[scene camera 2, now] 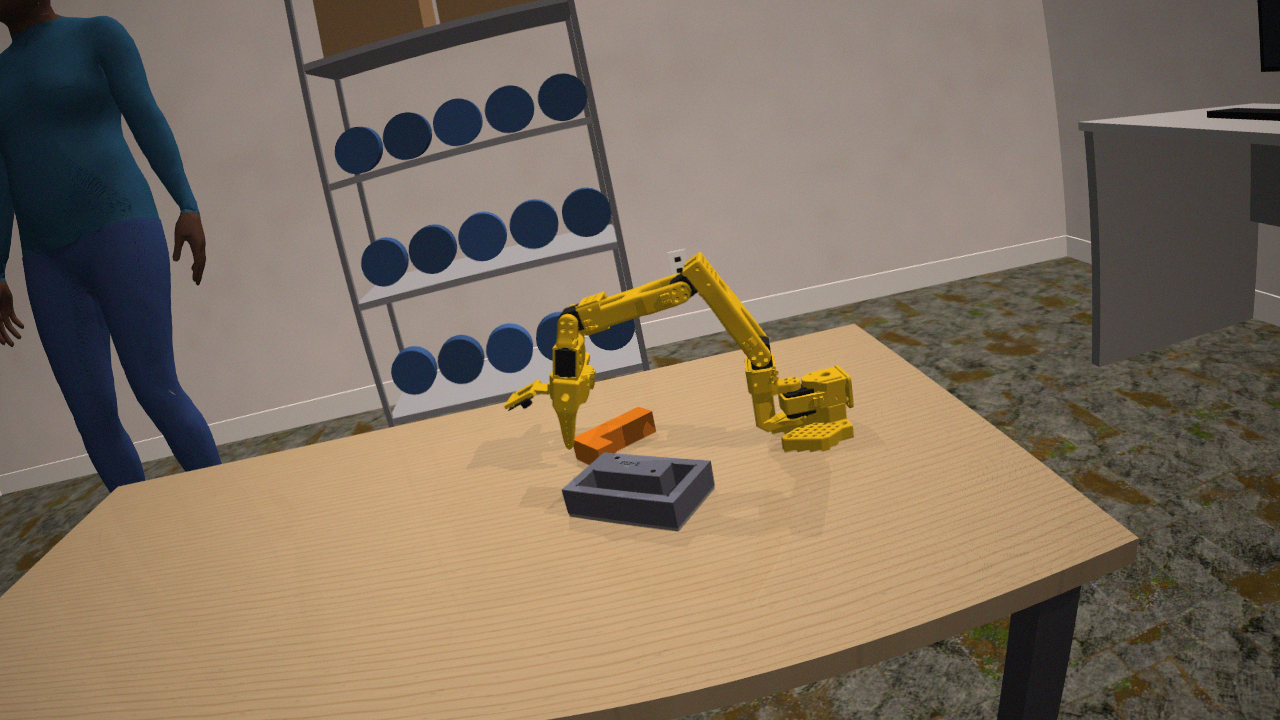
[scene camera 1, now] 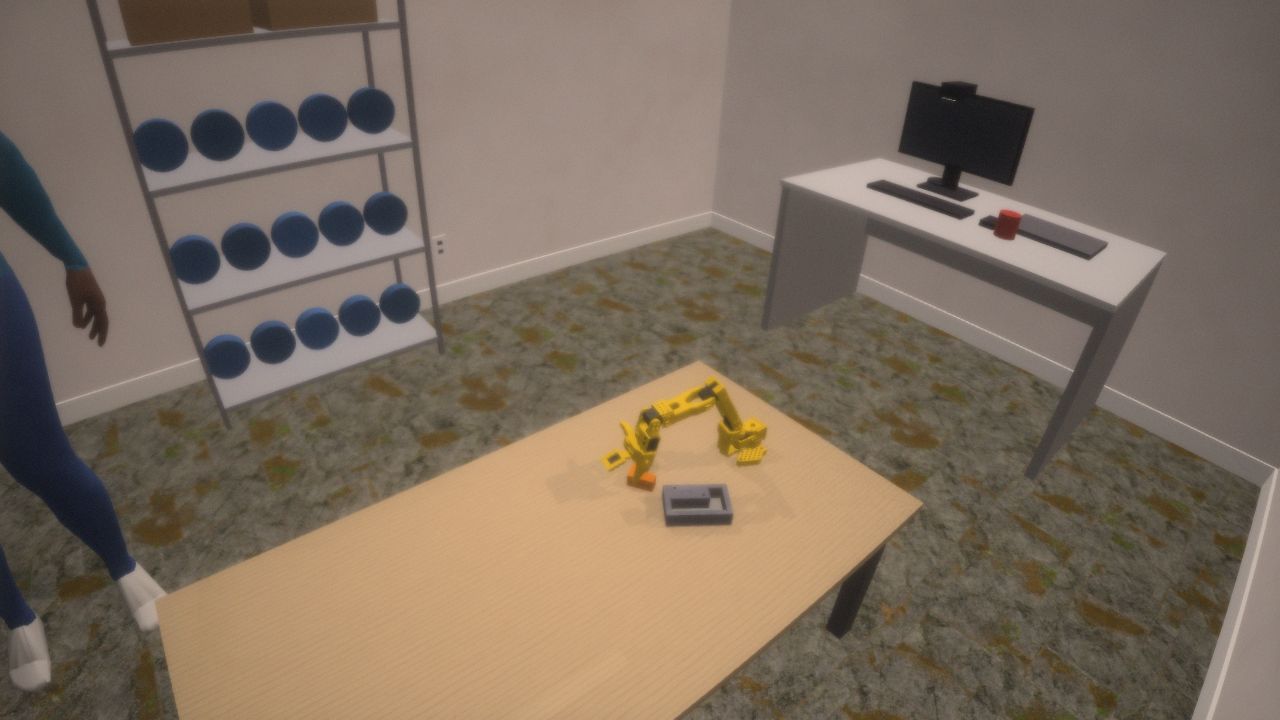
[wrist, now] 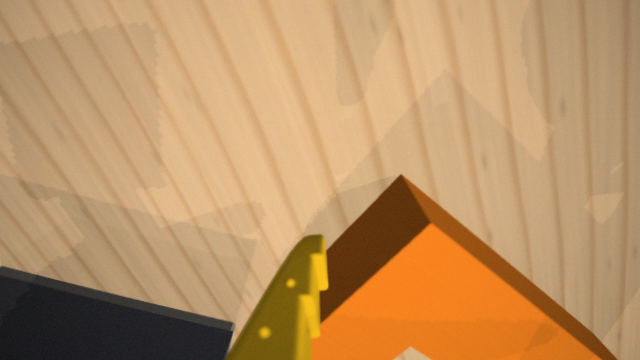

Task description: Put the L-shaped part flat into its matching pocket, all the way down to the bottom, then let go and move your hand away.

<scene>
same spot on grey pocket block: (scene camera 1: 695, 504) = (scene camera 2: 638, 488)
</scene>
